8 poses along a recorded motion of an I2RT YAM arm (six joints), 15 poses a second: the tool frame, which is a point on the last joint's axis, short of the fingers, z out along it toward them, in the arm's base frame.
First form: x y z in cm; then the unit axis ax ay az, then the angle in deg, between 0 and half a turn.
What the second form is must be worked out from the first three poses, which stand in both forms.
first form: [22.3 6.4 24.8 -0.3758 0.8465 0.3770 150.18]
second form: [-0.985 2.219 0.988 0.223 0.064 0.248]
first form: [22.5 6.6 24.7 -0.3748 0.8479 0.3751 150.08]
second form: [-0.982 2.221 0.982 0.225 0.066 0.247]
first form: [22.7 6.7 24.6 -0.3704 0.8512 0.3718 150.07]
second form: [-0.970 2.230 0.974 0.227 0.067 0.246]
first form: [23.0 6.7 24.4 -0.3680 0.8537 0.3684 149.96]
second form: [-0.963 2.234 0.964 0.230 0.067 0.244]
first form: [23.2 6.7 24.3 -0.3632 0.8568 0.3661 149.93]
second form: [-0.950 2.242 0.958 0.232 0.067 0.243]
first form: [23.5 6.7 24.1 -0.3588 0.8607 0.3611 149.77]
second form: [-0.938 2.250 0.944 0.235 0.067 0.241]
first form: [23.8 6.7 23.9 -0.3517 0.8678 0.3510 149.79]
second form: [-0.919 2.269 0.918 0.238 0.067 0.239]
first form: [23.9 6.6 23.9 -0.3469 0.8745 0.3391 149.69]
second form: [-0.906 2.285 0.886 0.239 0.066 0.239]
